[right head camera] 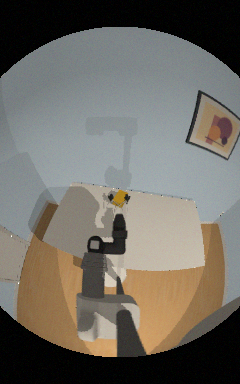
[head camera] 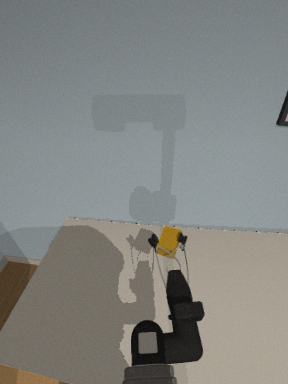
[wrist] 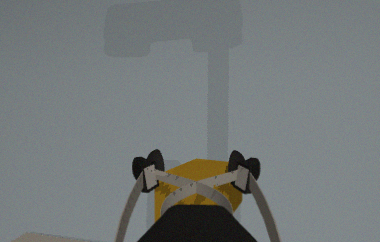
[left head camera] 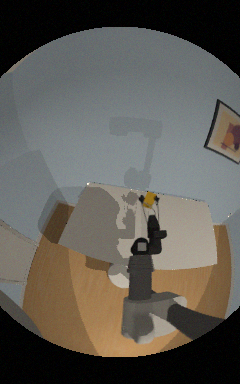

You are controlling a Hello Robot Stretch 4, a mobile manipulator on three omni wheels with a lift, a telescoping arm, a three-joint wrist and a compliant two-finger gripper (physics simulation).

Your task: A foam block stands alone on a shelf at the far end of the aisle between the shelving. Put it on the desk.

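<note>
The foam block is yellow. My gripper is shut on it, with one dark fingertip at each side. The desk is a pale, wide top against the wall. The gripper and block hang over its rear part, near the back edge. Their shadow falls on the desk apart from them, to the left, so the block is above the top; the height is hard to tell. The block's underside is hidden. The shelf does not show.
The blue-grey wall stands right behind the desk and carries my shadow. A framed picture hangs at the right. Wooden floor lies in front of the desk. A pale panel stands at the left.
</note>
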